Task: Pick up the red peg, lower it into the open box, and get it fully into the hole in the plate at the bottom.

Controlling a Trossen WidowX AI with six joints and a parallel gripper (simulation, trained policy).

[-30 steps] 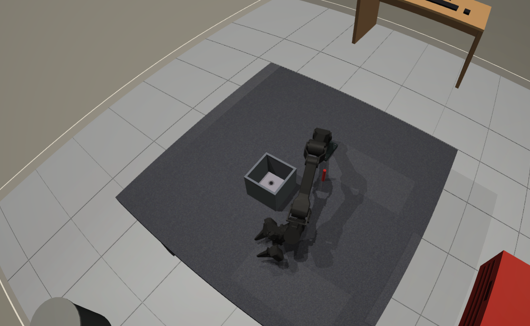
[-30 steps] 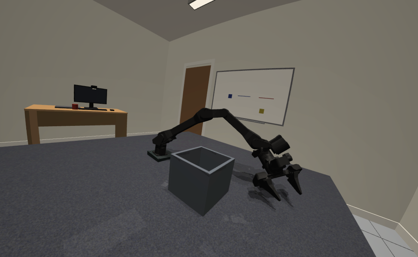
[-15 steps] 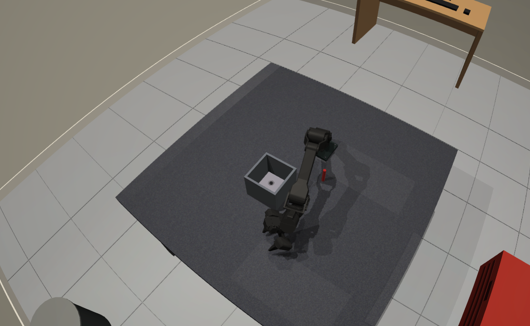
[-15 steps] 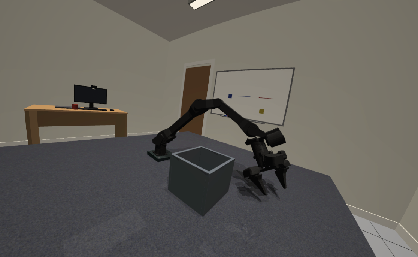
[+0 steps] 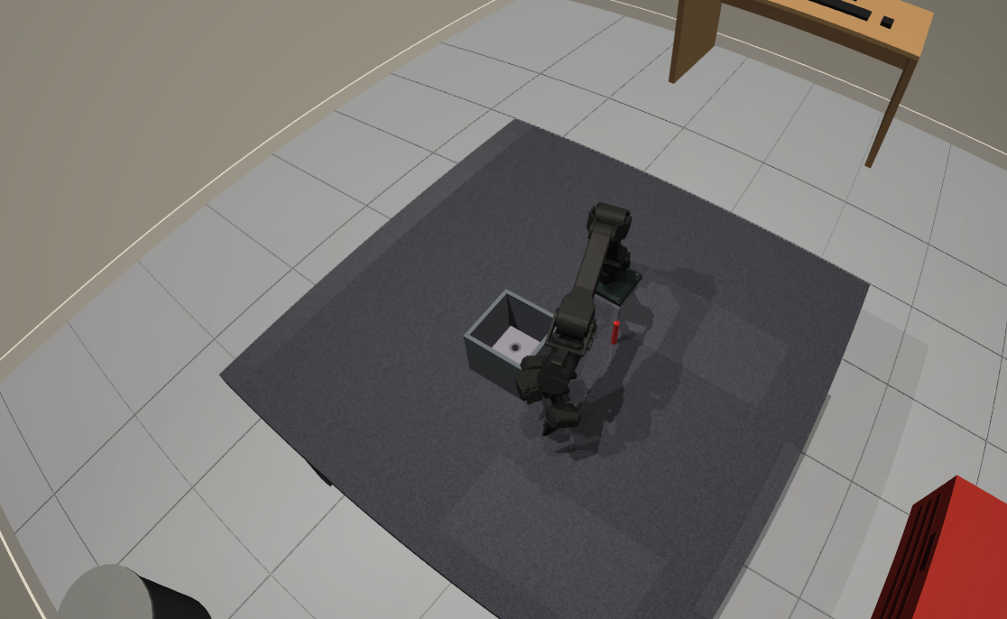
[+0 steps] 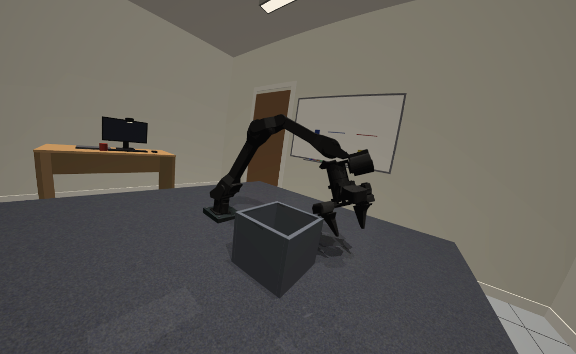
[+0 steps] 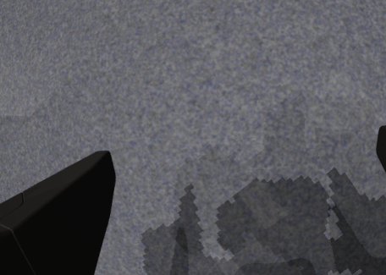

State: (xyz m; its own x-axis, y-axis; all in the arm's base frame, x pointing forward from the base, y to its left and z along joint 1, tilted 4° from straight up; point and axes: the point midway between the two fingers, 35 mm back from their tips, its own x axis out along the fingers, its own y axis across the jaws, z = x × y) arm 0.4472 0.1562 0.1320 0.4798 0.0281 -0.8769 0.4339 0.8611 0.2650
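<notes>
My gripper tip is now 32 cm past the red peg, 5 cm above it and 3 cm to the left of it.
</notes>
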